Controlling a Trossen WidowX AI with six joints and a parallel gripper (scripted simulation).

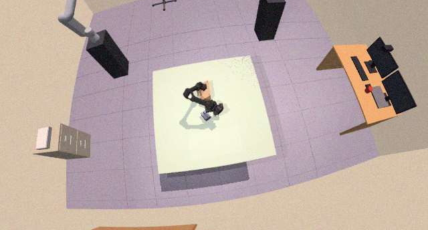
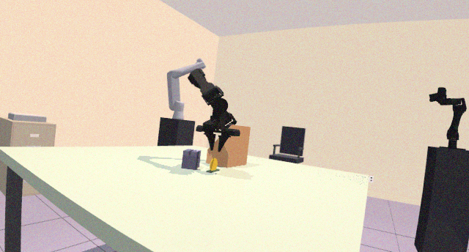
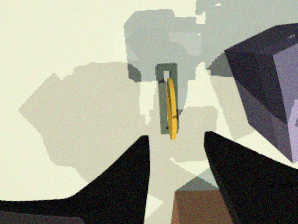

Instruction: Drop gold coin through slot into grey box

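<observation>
Right now my gripper tip is 6 cm above the gold coin.
</observation>
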